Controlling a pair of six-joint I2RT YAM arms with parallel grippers.
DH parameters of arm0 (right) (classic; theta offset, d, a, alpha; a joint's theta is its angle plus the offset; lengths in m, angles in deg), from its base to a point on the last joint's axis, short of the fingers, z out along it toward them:
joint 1: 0 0.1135 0.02 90
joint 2: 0 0 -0.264 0
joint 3: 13.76 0 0.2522 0
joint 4: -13.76 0 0.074 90
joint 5: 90 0 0 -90
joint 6: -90 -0.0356 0 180
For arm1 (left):
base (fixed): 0 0 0 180
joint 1: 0 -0.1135 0.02 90
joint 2: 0 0 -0.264 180
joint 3: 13.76 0 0.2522 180
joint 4: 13.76 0 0.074 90
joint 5: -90 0 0 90
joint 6: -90 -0.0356 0 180
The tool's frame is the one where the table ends.
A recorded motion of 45 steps. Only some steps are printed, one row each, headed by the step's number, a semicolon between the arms.
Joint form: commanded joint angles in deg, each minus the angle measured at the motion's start. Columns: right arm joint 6, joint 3, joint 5, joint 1, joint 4, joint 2; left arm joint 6, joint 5, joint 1, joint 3, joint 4, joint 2.
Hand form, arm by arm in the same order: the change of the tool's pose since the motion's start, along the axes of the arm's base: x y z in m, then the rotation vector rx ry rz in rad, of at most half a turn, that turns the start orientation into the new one. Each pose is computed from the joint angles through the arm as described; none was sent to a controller.
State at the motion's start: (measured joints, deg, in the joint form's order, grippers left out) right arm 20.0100 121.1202 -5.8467 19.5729 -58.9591 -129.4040; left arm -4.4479 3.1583 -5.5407 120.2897 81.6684 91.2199
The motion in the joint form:
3: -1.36 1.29 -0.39 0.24 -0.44 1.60; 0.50 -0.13 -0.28 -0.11 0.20 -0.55
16: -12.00 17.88 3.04 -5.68 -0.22 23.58; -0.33 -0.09 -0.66 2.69 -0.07 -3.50
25: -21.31 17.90 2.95 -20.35 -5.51 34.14; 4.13 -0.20 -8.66 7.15 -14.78 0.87
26: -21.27 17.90 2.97 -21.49 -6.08 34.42; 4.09 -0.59 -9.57 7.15 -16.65 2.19
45: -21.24 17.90 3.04 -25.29 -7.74 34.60; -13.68 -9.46 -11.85 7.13 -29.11 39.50
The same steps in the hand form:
3: -0.0036 0.0011 0.0192 0.0285 -0.0326 -0.0146; -0.0036 0.0009 0.0017 -0.0066 -0.0053 0.0104
16: -0.1003 -0.0758 0.2631 0.3052 -0.6419 -0.2870; -0.0268 0.0002 0.0266 0.0137 -0.1081 0.0061
25: -0.1698 -0.1666 0.3097 0.3659 -0.7352 -0.6370; 0.0032 0.0437 0.0488 0.0084 -0.3759 0.1953
26: -0.1724 -0.1721 0.3100 0.3566 -0.7350 -0.6563; 0.0127 0.0508 0.0456 0.0088 -0.3859 0.2050
45: -0.1761 -0.1904 0.3078 0.3246 -0.7245 -0.7234; 0.2042 0.1175 -0.1930 -0.0037 0.0500 -0.0832

